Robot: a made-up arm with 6 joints. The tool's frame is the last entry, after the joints.
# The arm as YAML. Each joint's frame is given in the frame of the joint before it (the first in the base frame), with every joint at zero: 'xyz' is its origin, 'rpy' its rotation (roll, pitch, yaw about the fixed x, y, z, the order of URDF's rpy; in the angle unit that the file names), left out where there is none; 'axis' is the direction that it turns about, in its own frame. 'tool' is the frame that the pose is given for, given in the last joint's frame.
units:
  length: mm
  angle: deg
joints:
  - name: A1
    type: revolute
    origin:
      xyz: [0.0, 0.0, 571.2]
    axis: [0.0, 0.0, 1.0]
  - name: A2
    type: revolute
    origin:
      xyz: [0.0, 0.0, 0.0]
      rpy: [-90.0, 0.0, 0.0]
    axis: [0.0, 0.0, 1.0]
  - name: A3
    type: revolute
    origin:
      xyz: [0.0, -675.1, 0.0]
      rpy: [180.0, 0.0, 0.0]
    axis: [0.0, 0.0, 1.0]
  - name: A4
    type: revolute
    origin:
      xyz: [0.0, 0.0, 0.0]
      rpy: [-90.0, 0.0, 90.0]
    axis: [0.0, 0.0, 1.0]
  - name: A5
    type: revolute
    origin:
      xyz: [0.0, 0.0, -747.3]
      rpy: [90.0, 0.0, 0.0]
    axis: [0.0, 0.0, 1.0]
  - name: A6
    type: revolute
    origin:
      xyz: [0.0, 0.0, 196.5]
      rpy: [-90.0, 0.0, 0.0]
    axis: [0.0, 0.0, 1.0]
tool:
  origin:
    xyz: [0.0, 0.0, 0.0]
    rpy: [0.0, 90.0, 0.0]
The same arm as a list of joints. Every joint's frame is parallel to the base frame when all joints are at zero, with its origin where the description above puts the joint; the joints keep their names.
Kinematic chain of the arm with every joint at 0, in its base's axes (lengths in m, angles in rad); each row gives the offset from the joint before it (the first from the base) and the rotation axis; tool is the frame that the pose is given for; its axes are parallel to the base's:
A1: xyz 0 0 0.5712 axis +z
A2: xyz 0 0 0 axis +y
A3: xyz 0 0 0.6751 axis -y
A4: xyz 0 0 0 axis -x
A5: xyz 0.7473 0 0 axis -y
A6: xyz 0 -0.1965 0 axis -x
tool: xyz 0 0 0

